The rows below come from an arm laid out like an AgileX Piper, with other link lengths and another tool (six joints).
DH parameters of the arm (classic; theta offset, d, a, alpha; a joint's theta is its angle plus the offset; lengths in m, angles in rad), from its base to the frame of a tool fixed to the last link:
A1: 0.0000 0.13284 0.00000 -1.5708
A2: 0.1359 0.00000 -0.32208 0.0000
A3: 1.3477 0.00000 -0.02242 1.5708
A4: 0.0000 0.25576 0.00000 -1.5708
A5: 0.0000 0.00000 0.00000 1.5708
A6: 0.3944 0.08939 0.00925 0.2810
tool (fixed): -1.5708 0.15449 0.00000 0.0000
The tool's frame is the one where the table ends.
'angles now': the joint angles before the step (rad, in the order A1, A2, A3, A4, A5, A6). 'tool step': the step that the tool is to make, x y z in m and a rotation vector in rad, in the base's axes. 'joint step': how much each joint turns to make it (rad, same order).
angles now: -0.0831, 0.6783, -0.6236, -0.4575, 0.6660, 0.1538
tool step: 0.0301, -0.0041, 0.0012, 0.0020, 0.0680, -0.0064
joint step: -0.0001, 0.1553, -0.0804, -0.0148, -0.0034, 0.0142
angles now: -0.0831, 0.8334, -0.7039, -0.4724, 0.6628, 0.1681
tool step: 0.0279, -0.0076, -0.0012, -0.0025, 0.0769, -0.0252
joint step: 0.0000, 0.1523, -0.0945, -0.0246, 0.0284, 0.0225
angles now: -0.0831, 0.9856, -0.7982, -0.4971, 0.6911, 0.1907
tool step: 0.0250, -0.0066, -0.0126, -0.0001, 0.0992, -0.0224
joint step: -0.0002, 0.1497, -0.0819, -0.0115, 0.0383, 0.0081
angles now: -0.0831, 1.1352, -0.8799, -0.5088, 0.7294, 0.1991
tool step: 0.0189, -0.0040, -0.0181, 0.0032, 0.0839, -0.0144
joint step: 0.0000, 0.1196, -0.0511, -0.0067, 0.0207, 0.0080
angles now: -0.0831, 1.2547, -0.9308, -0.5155, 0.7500, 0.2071
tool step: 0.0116, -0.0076, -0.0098, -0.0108, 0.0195, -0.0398
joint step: -0.0002, 0.0707, -0.0210, -0.0574, -0.0051, 0.0759
